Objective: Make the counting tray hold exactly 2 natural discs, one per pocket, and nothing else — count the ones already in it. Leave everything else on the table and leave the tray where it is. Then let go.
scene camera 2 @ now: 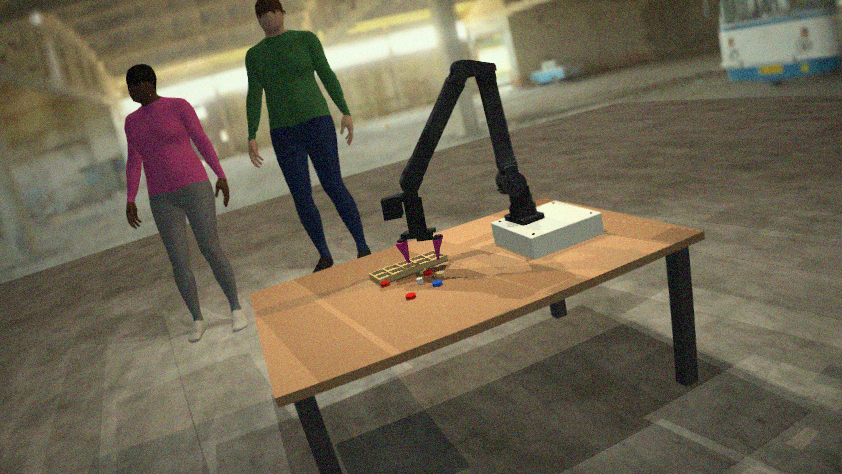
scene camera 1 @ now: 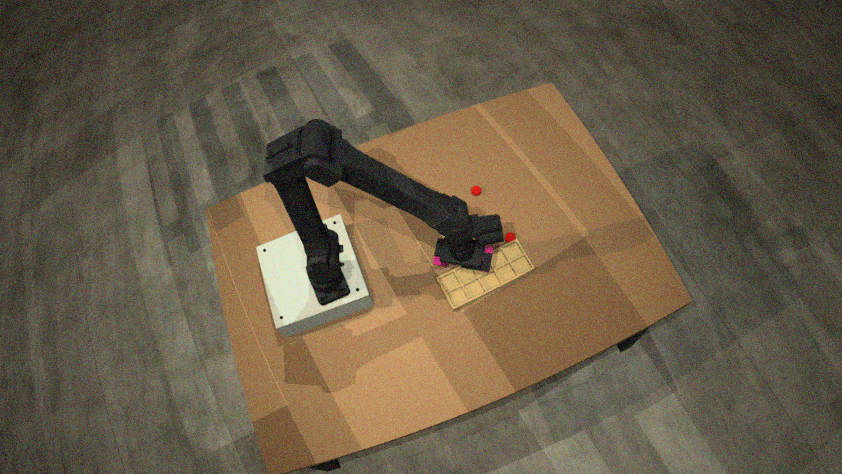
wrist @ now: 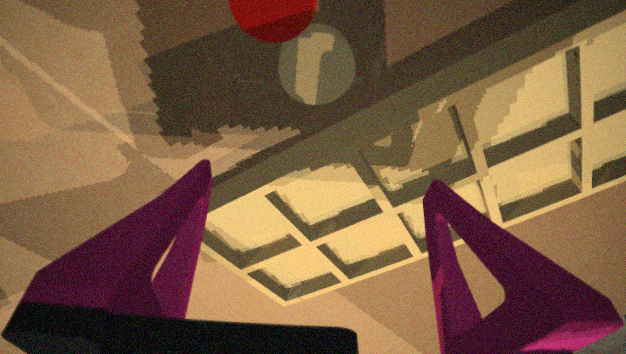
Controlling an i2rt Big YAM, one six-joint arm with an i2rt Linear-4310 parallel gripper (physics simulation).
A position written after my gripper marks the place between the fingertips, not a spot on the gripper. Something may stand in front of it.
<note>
My gripper (scene camera 1: 465, 266) is open, holding nothing. Also in view: a counting tray (scene camera 1: 461, 286).
The counting tray shows as well in scene camera 2 (scene camera 2: 401, 269) and in the wrist view (wrist: 523, 126). My gripper shows as well in scene camera 2 (scene camera 2: 423, 261) and in the wrist view (wrist: 323, 180).
</note>
